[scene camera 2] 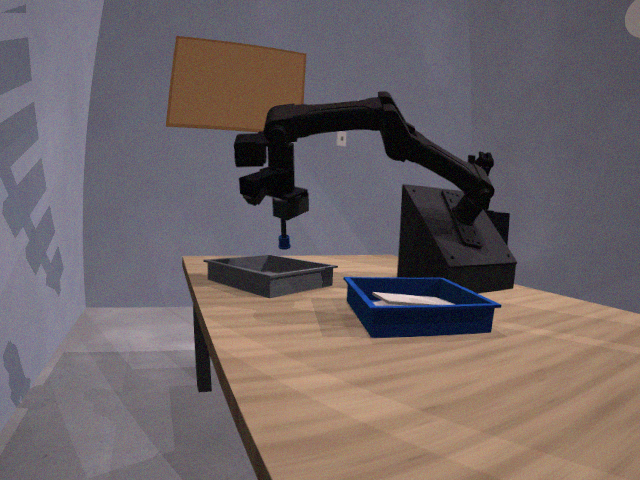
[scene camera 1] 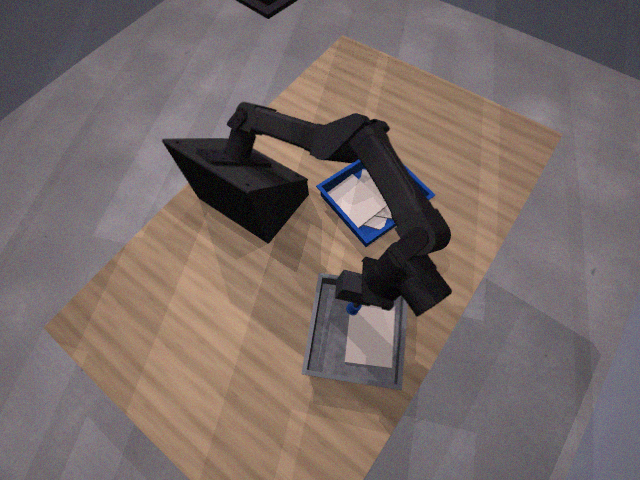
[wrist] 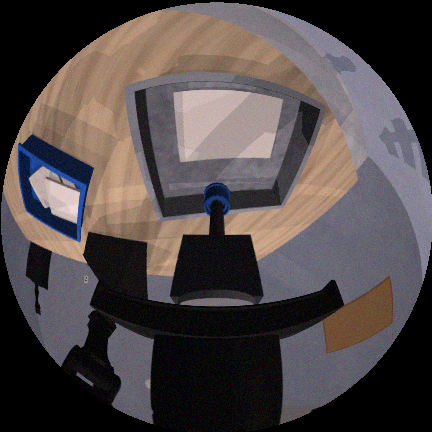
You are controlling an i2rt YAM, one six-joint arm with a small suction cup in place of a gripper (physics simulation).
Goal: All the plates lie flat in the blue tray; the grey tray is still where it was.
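Frame: origin at the arm's base, x left, y up, z ahead, level; millimetres.
Where they show: end effector, tool point: (scene camera 2: 284, 246) (scene camera 1: 352, 309) (wrist: 216, 194); arm's base, origin of the base link: (scene camera 2: 460, 218) (scene camera 1: 235, 160).
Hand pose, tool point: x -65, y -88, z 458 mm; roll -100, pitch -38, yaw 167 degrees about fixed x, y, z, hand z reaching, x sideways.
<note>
Each offset is from my tool point to the top centre of the thing. Level surfaces: height alone.
A pale rectangular plate {dx +4, dy -83, dz +62 mm} (scene camera 1: 369, 343) (wrist: 227, 125) lies flat in the grey tray {dx -15, dy -42, dz +33 mm} (scene camera 1: 354, 383) (scene camera 2: 301, 283) (wrist: 131, 135), toward one side of it. Several pale plates {dx +257, dy -62, dz -216 mm} (scene camera 1: 356, 198) (scene camera 2: 410, 298) (wrist: 62, 200) overlap in the blue tray {dx +306, dy -42, dz -184 mm} (scene camera 1: 366, 241) (scene camera 2: 434, 320) (wrist: 89, 176); the top one looks slightly tilted in the second scene view. My arm hides part of the blue tray in the first scene view. My gripper, a small blue suction cup (scene camera 1: 353, 308) (scene camera 2: 283, 242) (wrist: 217, 199), is open and carries no plate. It hangs above the grey tray, a little apart from its plate in the wrist view.
Both trays stand on the wooden table {dy -92 mm} (scene camera 1: 206, 330) (scene camera 2: 465, 403) (wrist: 75, 80). The black slanted arm base (scene camera 1: 248, 201) (scene camera 2: 439, 248) stands on the table behind the blue tray in the second scene view. An orange-brown board (scene camera 2: 232, 82) (wrist: 360, 315) hangs on the wall.
</note>
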